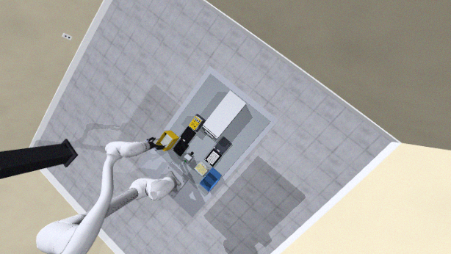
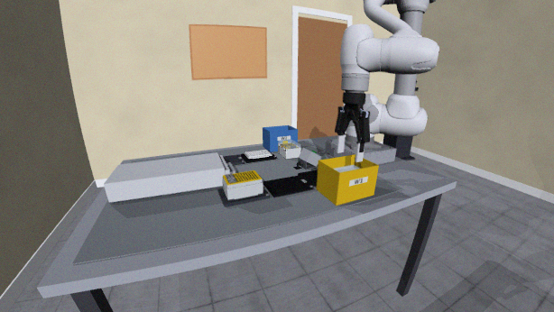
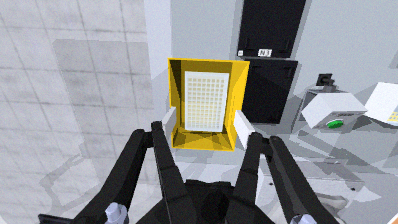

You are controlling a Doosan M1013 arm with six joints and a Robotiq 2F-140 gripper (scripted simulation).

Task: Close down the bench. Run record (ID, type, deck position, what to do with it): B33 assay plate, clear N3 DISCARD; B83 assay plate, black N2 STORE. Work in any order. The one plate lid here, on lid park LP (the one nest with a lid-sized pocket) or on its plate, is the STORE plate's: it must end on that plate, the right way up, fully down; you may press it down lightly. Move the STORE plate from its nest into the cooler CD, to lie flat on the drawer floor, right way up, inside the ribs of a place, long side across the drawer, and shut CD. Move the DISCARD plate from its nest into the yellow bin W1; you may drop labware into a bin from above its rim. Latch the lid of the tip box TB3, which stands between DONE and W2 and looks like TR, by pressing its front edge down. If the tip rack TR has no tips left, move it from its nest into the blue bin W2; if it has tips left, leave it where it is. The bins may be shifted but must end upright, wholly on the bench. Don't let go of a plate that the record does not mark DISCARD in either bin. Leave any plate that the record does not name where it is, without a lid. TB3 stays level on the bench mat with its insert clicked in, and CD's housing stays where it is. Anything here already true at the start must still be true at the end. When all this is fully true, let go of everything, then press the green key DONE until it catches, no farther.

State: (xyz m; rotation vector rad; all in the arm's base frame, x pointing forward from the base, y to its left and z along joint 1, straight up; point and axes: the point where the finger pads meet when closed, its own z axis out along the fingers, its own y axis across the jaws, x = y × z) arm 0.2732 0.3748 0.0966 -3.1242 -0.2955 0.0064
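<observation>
My hand is 300 mm to the left of the green key, 100 mm above it and 20 mm short of it. From my hand the other things lie so: yellow bin W1 (130 mm below); then N3 label (150 mm below, 130 mm ahead, 110 mm to the right); then black nest (200 mm ahead, 160 mm below, 90 mm to the right).
</observation>
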